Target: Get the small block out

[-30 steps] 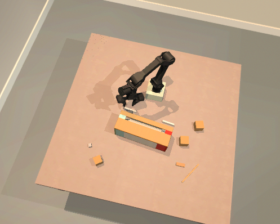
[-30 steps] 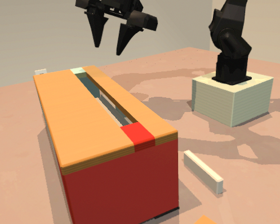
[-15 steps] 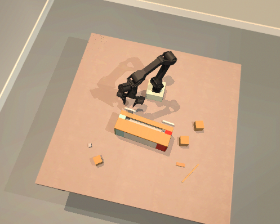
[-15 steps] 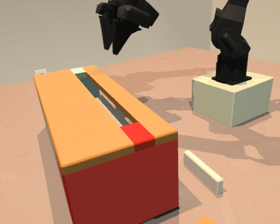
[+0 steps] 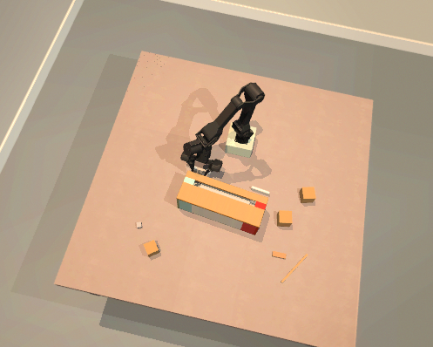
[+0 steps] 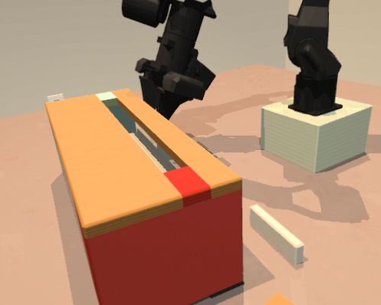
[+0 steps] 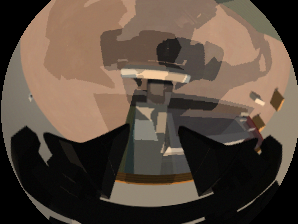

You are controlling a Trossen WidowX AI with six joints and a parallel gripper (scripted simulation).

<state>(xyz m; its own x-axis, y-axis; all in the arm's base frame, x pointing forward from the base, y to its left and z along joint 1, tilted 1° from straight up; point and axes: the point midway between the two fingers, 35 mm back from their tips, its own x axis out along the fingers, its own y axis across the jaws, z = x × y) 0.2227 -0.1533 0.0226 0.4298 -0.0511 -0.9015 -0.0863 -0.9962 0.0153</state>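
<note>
My gripper tip is 2 cm past the grey block, 1 cm to the right of it and 5 cm above it. Round my gripper tip: thin stick 30 cm ahead, 52 cm to the left, 7 cm below; then flat orange piece 26 cm ahead, 45 cm to the left, 6 cm below; then box 7 cm ahead, 14 cm to the left, 1 cm below.
</note>
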